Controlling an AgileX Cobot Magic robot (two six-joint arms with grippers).
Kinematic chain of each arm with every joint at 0, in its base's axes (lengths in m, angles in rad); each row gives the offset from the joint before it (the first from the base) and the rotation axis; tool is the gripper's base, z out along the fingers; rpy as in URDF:
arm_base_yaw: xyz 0 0 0.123 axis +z
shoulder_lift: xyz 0 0 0 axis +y
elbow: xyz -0.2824 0 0.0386 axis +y
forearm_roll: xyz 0.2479 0 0.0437 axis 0.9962 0 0.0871
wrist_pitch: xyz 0 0 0 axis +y
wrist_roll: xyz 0.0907 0 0.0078 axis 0.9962 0 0.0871
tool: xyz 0 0 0 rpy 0 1.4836 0
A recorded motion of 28 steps. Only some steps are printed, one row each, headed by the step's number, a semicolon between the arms.
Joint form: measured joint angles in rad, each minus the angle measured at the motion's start. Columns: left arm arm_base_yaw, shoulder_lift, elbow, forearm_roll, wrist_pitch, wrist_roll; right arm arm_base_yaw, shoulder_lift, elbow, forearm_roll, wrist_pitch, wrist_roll.
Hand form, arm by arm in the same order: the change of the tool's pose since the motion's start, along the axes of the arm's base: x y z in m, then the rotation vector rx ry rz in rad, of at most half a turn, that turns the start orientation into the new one. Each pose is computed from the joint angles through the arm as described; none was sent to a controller.
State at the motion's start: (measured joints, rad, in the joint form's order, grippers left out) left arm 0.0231 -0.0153 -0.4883 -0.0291 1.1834 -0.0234; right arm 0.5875 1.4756 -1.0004 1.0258 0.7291 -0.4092
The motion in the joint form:
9: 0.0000 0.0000 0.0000 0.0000 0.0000 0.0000; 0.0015 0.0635 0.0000 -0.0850 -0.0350 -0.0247
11: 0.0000 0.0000 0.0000 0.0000 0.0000 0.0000; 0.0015 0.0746 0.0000 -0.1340 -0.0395 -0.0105
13: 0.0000 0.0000 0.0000 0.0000 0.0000 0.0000; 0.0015 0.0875 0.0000 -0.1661 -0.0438 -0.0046
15: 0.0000 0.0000 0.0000 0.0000 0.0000 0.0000; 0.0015 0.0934 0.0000 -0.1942 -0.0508 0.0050
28: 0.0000 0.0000 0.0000 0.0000 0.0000 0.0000; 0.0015 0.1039 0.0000 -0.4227 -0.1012 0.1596
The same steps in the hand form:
9: 0.0000 0.0000 0.0000 0.0000 0.0000 0.0000; 0.0106 0.0018 -0.0230 -0.1026 -0.0317 0.0253
11: 0.0000 0.0000 0.0000 0.0000 0.0000 0.0000; 0.0123 0.0006 -0.0285 -0.1429 -0.0399 0.0342
13: 0.0000 0.0000 0.0000 0.0000 0.0000 0.0000; 0.0141 0.0001 -0.0337 -0.1727 -0.0441 0.0418
15: 0.0000 0.0000 0.0000 0.0000 0.0000 0.0000; 0.0155 -0.0007 -0.0366 -0.1948 -0.0515 0.0429
28: 0.0000 0.0000 0.0000 0.0000 0.0000 0.0000; 0.0230 -0.0100 -0.0461 -0.3339 -0.0946 -0.0008

